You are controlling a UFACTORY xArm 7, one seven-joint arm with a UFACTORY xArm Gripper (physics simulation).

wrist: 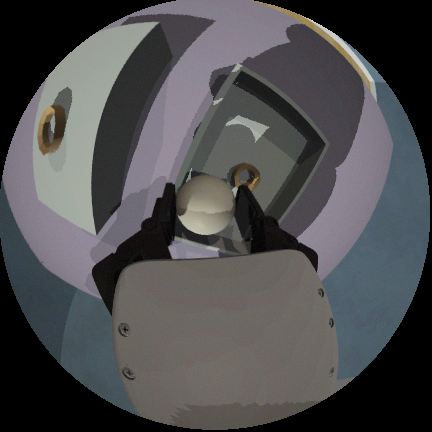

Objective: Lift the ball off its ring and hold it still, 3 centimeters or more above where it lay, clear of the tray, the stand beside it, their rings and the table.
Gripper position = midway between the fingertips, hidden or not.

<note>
I see my gripper (pixel 205 196), a ball (pixel 205 204) and a stand (pixel 81 139).
</note>
